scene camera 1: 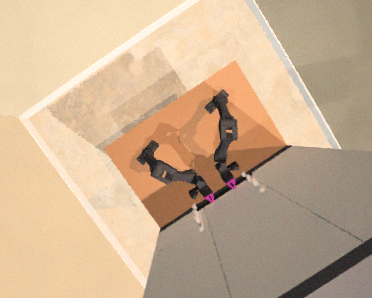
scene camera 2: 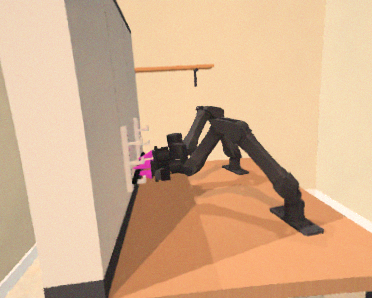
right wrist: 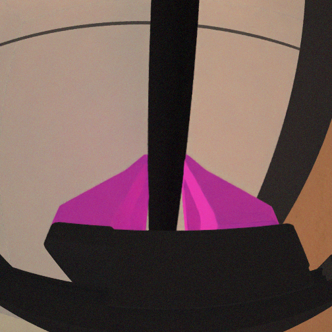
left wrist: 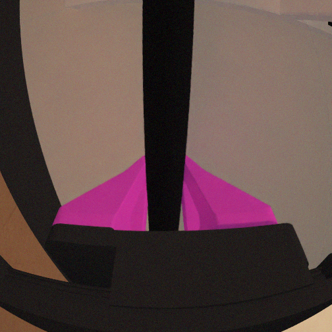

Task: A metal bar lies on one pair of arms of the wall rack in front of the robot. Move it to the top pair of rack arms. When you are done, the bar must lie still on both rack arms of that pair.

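The metal bar (scene camera 2: 134, 176) (left wrist: 168, 90) (right wrist: 173, 90) is black. It runs between the pink fingers in both wrist views. In scene camera 2 its near end is beside the lowest arm of the nearer upright; whether it touches that arm is unclear. The white wall rack has two uprights, the nearer (scene camera 2: 126, 150) and the farther (scene camera 2: 135, 123), with short arms at several heights; the top arms are above the bar. My left gripper (scene camera 1: 231, 184) (left wrist: 164, 163) and my right gripper (scene camera 1: 210, 198) (right wrist: 165, 163) are both shut on the bar. They overlap in scene camera 2.
The grey wall panel (scene camera 1: 280, 210) (scene camera 2: 102, 125) stands behind the rack, with a black strip (scene camera 2: 119, 255) along its foot. The orange table (scene camera 1: 235, 82) (scene camera 2: 240, 265) extends from it to the arm bases. An orange shelf (scene camera 2: 175, 68) hangs on the far wall.
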